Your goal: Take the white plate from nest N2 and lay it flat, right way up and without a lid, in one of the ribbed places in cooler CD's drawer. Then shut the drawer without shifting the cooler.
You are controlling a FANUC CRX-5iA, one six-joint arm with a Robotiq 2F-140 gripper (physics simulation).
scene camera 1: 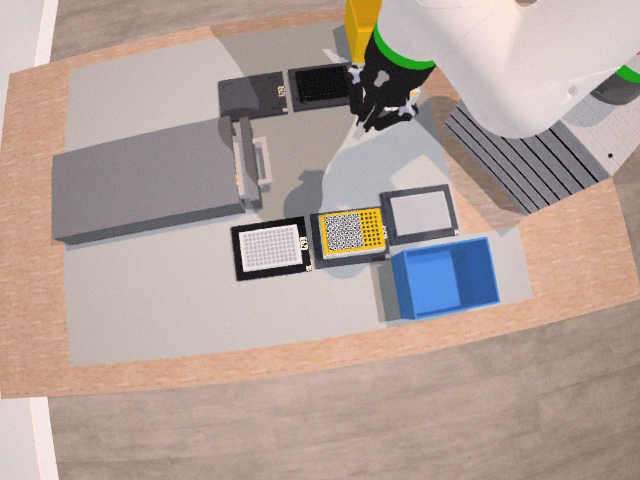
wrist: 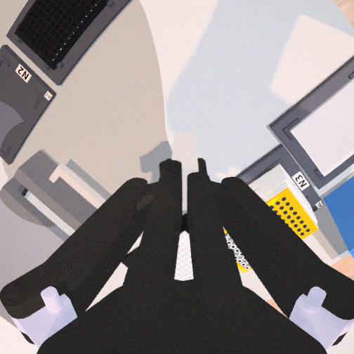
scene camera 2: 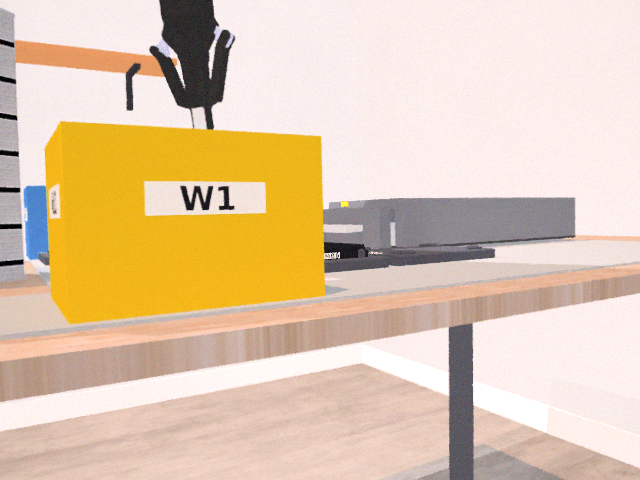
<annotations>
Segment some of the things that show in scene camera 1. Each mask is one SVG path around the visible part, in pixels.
My gripper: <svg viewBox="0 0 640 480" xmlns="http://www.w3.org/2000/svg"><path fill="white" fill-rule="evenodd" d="M344 75L348 84L350 111L358 116L357 128L352 136L357 141L360 141L372 126L375 130L381 131L400 121L410 121L418 110L416 106L410 105L408 102L412 90L397 91L383 85L380 87L375 86L375 79L370 75L366 66L363 70L360 70L358 66L352 65ZM378 117L385 107L400 107L381 118Z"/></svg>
A grey cooler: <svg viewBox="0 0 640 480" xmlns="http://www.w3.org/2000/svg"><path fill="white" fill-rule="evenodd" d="M266 136L253 137L253 130L248 117L239 118L241 135L236 135L230 117L225 116L139 134L54 155L52 166L52 239L75 245L245 213L244 199L249 198L254 209L262 208L260 185L273 183ZM259 143L262 145L266 179L260 180L254 145Z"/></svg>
A yellow-topped rack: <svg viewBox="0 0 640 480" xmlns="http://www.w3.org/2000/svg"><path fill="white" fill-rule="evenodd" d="M380 208L320 215L318 221L323 259L383 252L386 246Z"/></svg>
A grey flat piece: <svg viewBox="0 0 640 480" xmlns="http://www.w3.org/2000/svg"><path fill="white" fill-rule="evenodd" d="M444 191L391 198L397 236L451 228L452 225Z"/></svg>
</annotations>
